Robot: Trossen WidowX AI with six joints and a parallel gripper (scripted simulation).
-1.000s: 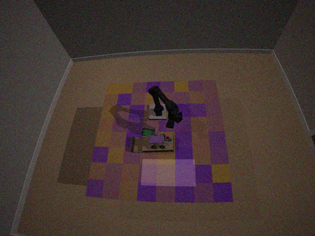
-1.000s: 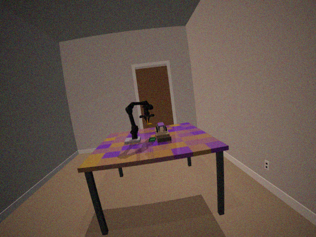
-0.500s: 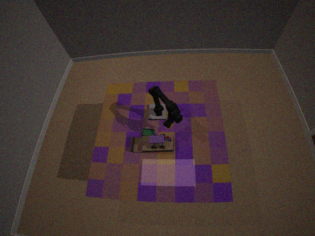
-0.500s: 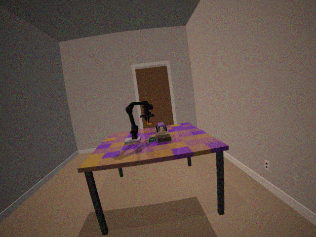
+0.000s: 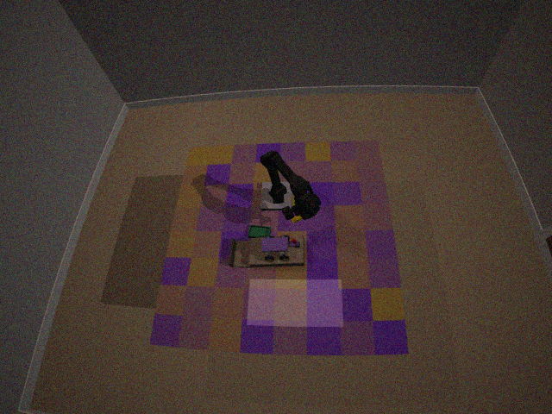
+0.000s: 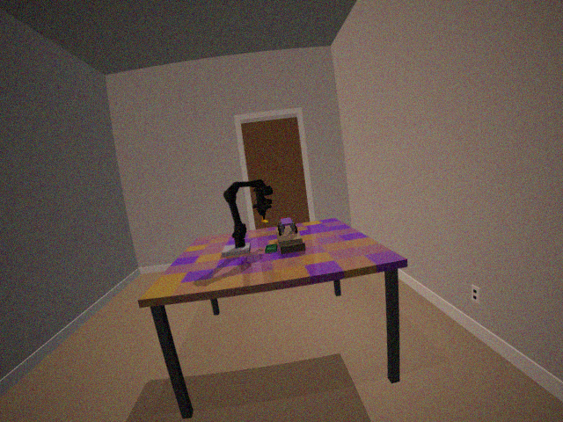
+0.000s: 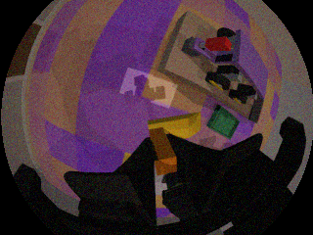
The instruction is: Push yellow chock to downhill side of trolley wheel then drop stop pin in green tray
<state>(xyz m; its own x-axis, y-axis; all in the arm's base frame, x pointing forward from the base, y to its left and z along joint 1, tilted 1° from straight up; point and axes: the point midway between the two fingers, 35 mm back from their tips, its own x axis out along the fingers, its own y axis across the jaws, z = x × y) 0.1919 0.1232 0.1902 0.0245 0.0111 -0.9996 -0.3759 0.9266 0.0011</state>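
The yellow chock lies 10 mm ahead of my gripper tip, 20 mm to the right of it and 10 mm below it. From my gripper tip the other things lie so: red-headed stop pin 130 mm ahead, 50 mm to the right, 50 mm below; ramp 140 mm ahead, 150 mm to the right, 130 mm below; purple-topped trolley 140 mm ahead, 140 mm to the right, 60 mm below.
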